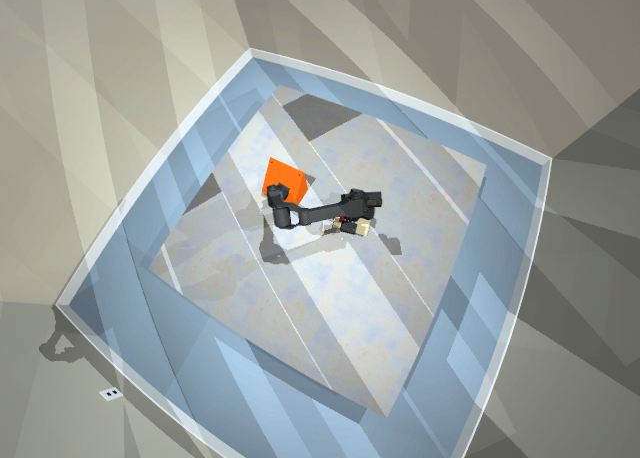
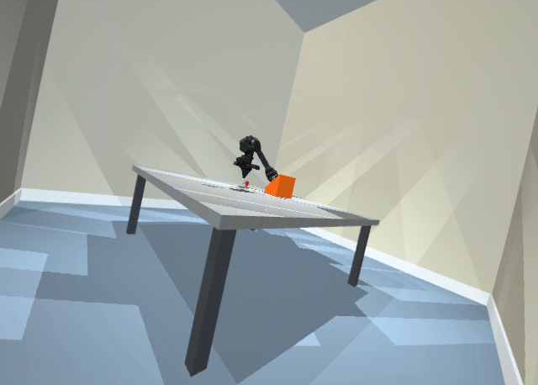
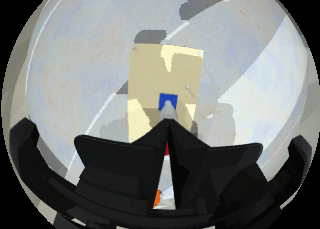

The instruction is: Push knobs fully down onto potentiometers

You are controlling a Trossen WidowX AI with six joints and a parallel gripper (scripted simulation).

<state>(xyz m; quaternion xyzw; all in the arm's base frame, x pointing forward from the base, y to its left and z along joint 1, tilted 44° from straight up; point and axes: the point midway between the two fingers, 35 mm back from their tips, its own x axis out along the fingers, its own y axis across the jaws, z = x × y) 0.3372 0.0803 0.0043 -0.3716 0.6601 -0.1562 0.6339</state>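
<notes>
My gripper tip is now 4 cm past the red knob, 1 cm to the left of it and 3 cm above it.
</notes>
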